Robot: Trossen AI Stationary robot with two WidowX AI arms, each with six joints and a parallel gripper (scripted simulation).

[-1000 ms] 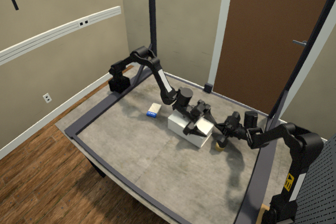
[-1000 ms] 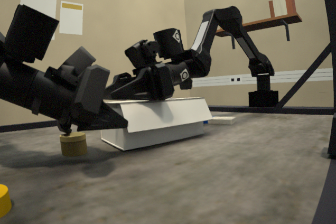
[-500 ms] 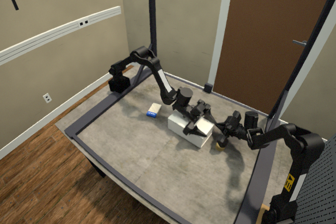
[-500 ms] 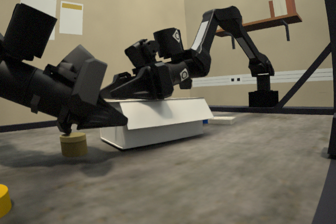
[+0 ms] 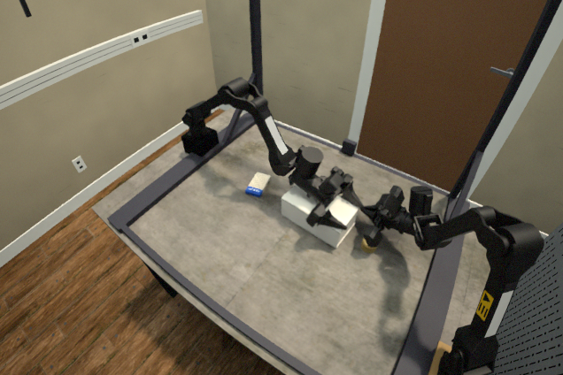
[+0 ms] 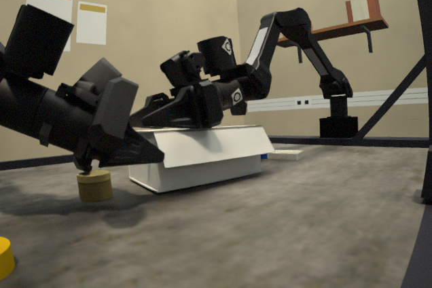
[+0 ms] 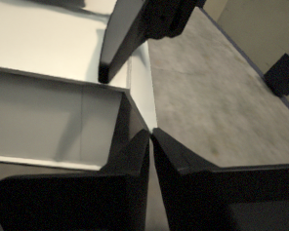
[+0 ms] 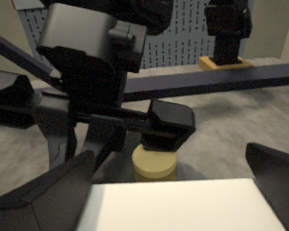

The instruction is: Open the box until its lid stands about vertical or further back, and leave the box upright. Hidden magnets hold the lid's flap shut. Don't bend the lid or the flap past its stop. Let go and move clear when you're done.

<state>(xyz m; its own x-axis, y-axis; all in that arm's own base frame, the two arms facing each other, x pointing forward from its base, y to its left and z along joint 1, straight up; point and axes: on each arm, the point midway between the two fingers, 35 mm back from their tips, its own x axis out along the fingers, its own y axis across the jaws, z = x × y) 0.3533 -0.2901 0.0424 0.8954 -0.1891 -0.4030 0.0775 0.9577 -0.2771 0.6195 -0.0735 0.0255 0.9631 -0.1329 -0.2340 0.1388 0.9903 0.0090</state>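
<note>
My left hand is 130 mm to the left of the flap, 20 mm short of it and 10 mm above it. Also, from my left hand: box: 120 mm to the right, 60 mm ahead.
Now: right hand 2 cm past the box, 8 cm to the left of it and 4 cm above it. From my right hand the other things lie so: flap (6 cm behind, 9 cm to the right, 5 cm below).
</note>
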